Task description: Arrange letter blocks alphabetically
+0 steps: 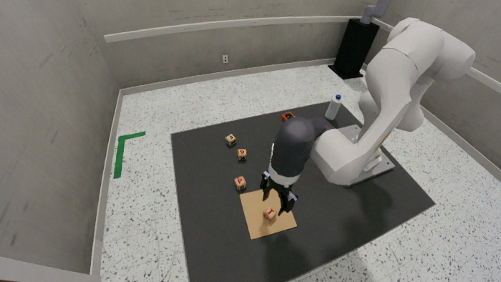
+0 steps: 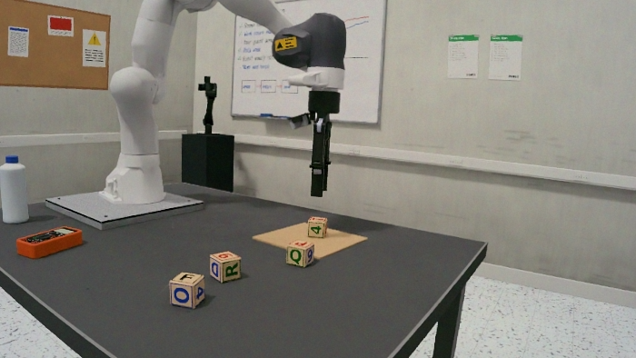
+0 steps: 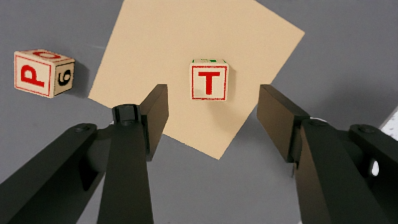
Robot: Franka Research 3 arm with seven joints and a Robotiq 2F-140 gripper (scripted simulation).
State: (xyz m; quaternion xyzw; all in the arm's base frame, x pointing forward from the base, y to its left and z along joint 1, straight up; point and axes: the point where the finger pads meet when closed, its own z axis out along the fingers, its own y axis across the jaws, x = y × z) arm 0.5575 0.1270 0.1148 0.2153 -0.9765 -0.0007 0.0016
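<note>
My hand is 11 cm above the T block. Also, from my hand: tan mat (3 cm to the right, 14 cm below); then white bottle (63 cm behind, 47 cm to the right, 6 cm below); then orange meter (35 cm behind, 49 cm to the right, 12 cm below).
</note>
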